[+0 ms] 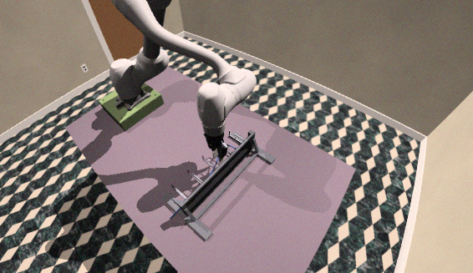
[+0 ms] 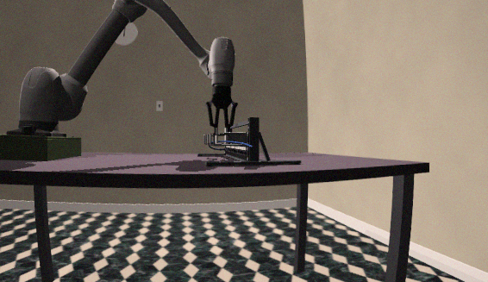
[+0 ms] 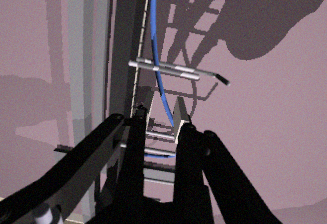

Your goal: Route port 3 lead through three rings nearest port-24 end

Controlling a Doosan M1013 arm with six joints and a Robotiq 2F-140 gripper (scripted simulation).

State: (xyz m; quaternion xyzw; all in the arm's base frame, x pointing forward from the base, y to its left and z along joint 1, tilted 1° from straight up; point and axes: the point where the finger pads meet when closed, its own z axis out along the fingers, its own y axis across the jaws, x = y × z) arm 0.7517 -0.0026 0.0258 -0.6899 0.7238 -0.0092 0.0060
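Now: the rack 60 mm ahead of my hand, 50 mm to the right of it and 20 mm below it.
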